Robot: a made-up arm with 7 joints.
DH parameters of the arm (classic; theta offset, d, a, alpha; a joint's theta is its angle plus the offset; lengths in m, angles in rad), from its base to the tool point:
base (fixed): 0 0 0 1.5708
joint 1: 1.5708 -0.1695 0 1.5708
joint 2: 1.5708 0 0 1.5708
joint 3: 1.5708 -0.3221 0 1.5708
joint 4: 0 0 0 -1.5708
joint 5: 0 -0.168 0 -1.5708
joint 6: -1.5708 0 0 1.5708
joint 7: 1.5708 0 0 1.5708
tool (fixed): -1.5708 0 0 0
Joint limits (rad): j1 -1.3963..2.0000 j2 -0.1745..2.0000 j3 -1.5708..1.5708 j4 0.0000..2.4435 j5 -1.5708..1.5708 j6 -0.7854..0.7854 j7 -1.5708..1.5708
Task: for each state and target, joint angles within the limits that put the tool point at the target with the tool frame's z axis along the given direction. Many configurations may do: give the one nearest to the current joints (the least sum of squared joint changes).
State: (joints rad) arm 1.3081 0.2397 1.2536 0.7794 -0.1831 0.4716 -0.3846
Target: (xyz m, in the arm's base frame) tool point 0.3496 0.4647 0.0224 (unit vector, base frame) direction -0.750 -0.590 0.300
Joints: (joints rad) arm 1.5423 0.4546 1.2899 0.7674 -0.0751 0.6673 -0.2821
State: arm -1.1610 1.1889 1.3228 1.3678 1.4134 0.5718 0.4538
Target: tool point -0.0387 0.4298 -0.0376 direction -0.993 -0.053 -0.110
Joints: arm -0.9629 0.8221 1.5075 2.1730 1.3184 0.4223 0.1663
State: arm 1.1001 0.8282 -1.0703 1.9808 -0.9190 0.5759 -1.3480
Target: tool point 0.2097 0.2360 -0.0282 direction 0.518 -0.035 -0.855
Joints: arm 1.1937 0.7712 -1.0802 2.4417 -0.7761 0.6089 -1.2331
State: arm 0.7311 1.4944 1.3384 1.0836 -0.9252 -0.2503 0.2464
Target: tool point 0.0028 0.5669 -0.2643 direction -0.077 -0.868 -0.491
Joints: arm 0.0106 0.8195 1.5708 0.4836 -0.6583 -0.7082 -0.3732
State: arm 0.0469 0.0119 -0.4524 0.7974 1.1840 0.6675 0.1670
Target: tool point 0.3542 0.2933 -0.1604 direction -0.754 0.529 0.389
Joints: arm 0.7601 0.4972 -0.4070 1.2460 1.1065 0.7854 0.0847
